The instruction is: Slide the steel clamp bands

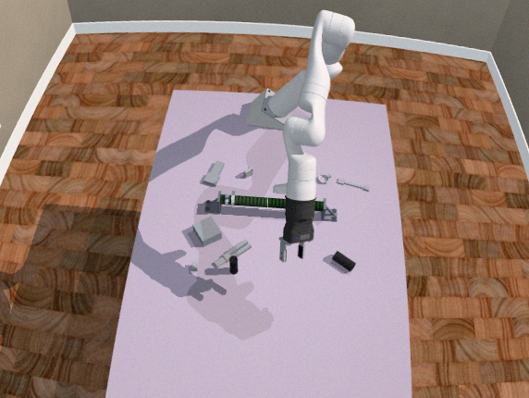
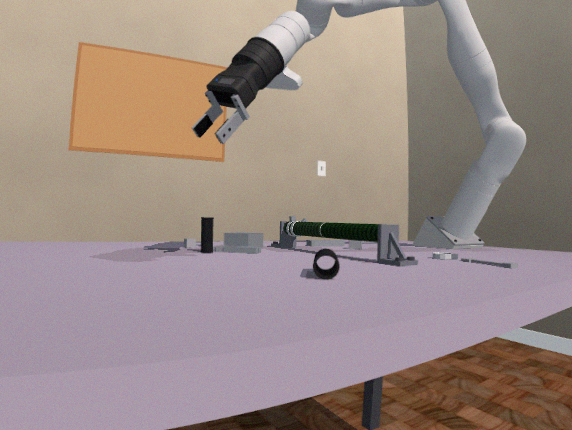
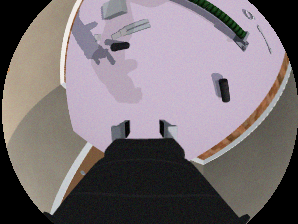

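Right now my hand is 27 cm to the left of the grey block, 20 cm above it and 16 cm past it. Round my hand: black cylinder 18 cm below, 17 cm to the right, 4 cm behind; flat wrench 42 cm behind, 21 cm to the left, 21 cm below.
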